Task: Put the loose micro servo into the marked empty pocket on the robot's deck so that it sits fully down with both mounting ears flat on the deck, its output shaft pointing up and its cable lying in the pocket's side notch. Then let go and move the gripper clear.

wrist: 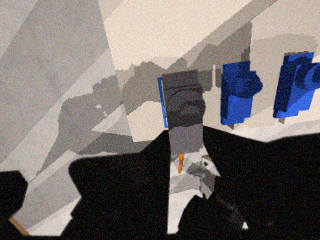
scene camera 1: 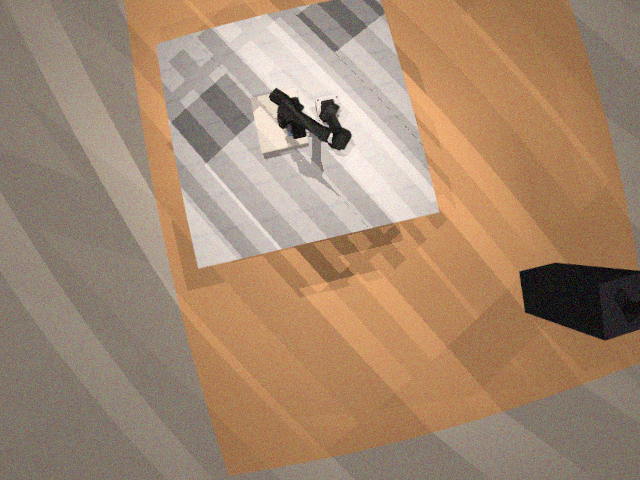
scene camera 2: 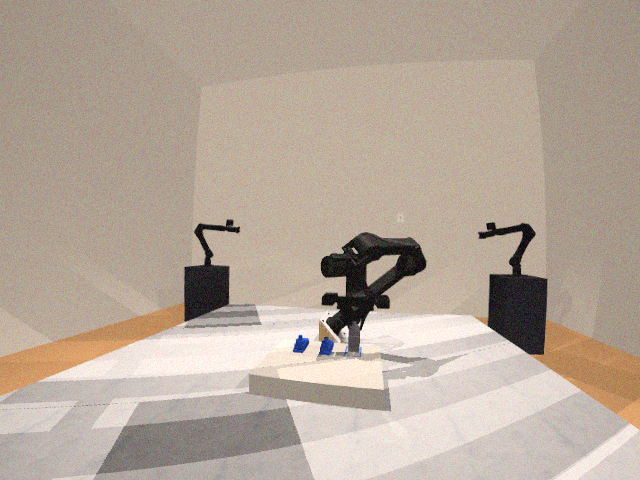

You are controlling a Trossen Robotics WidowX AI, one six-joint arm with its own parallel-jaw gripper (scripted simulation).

The same spot on a cream deck: (wrist: 143, 47) is (scene camera 1: 282, 140).
